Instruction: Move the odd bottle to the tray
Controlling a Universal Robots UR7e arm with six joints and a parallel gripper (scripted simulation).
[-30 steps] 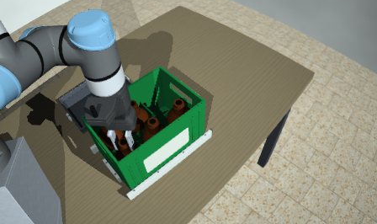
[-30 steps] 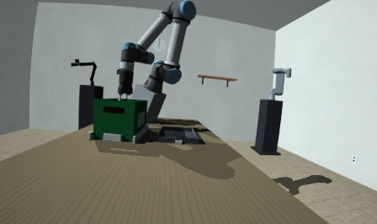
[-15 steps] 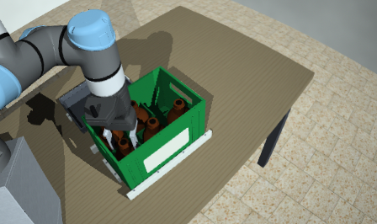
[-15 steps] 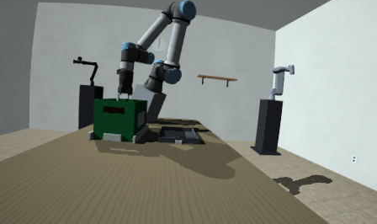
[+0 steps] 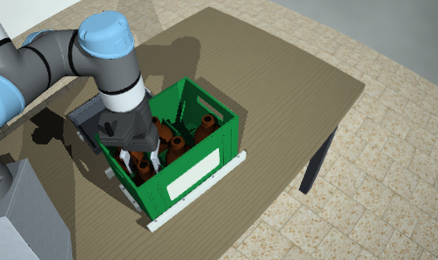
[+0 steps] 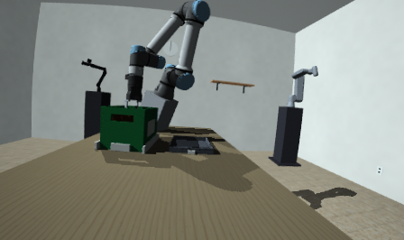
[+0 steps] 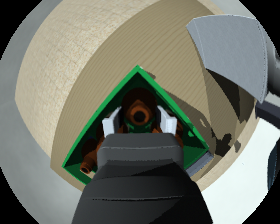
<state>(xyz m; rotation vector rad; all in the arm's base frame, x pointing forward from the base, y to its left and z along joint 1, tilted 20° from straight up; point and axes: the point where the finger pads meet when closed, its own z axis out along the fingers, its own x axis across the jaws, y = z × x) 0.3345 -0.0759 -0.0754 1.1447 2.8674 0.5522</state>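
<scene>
Now: hand 9 cm short of the crate, 8 cm above it and 5 cm to the right of it. Round my hand: dark grey tray (33 cm to the left, 15 cm below, 5 cm ahead).
</scene>
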